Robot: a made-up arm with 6 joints.
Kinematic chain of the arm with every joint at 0, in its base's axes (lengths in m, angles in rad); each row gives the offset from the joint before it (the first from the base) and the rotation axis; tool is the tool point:
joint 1: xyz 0 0 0.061 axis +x
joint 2: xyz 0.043 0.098 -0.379 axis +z
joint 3: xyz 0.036 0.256 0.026 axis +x
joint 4: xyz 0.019 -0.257 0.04 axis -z
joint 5: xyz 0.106 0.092 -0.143 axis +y
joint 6: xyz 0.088 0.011 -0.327 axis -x
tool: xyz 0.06 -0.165 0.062
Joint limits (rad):
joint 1: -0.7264..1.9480
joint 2: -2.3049..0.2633
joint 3: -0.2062..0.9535
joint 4: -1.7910..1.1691
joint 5: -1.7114..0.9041
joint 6: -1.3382..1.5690
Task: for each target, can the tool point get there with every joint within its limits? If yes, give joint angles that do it. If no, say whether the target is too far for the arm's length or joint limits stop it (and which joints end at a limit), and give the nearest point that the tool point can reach.
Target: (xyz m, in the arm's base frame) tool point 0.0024 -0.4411 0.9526
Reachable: no: joint limits stop it (at a limit: joint 1, joint 2, joint 3, joint 6) | nearest point 0.0211 -0.0860 0.7944 | short by 0.389 m
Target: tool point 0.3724 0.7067 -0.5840
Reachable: yes | joints 0.5371 -0.0307 0.2353 -0.3526 -0.0445 -1.0239
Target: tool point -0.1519 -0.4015 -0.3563
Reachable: yes | joints -0.1713 -2.0964 0.2262 -0.2003 -1.1451 0.0275
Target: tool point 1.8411 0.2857 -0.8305
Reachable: no: too far | nearest point 0.7921 0.2137 -0.6058 | short by 1.075 m
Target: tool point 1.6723 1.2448 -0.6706
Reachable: no: too far | nearest point 0.7181 0.7652 -0.3887 | short by 1.105 m
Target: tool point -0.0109 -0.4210 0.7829
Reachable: no: joint limits stop it (at a limit: joint 1, joint 2, joint 3, joint 6) | nearest point 0.0088 -0.1146 0.7085 | short by 0.316 m
